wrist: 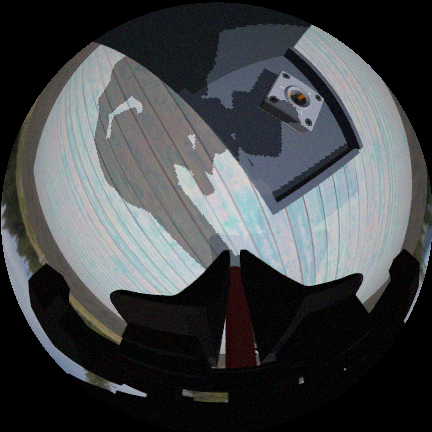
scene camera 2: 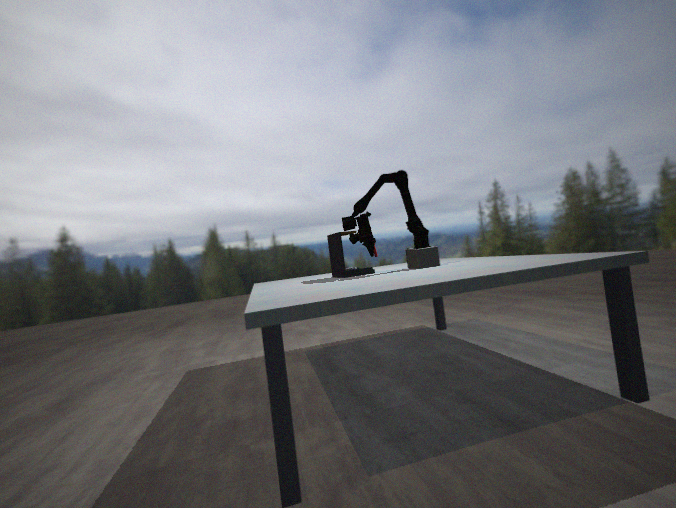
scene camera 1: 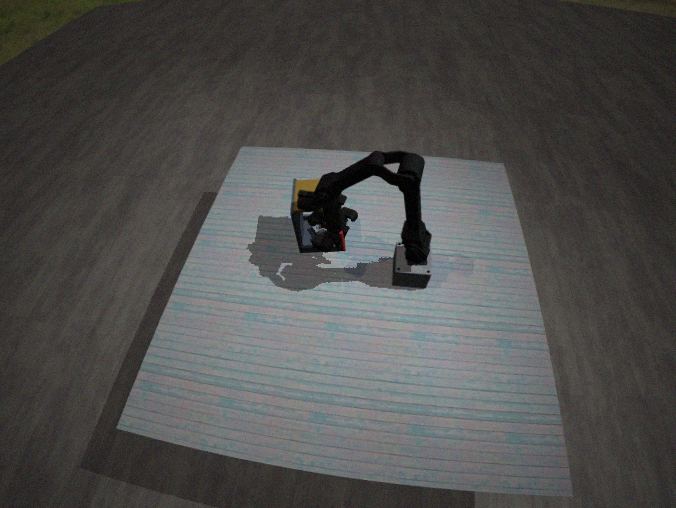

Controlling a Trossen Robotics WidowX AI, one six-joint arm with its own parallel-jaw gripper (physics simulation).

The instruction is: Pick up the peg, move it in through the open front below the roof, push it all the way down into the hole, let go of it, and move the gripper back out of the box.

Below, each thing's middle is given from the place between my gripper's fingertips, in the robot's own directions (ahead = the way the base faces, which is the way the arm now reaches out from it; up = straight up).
I see the box (wrist: 331, 98) 11 cm to the right of my hand, 7 cm ahead of it and 3 cm above it. From my hand the other things lie so: dark box floor (wrist: 283, 157) 11 cm to the right, 8 cm below, 7 cm ahead.
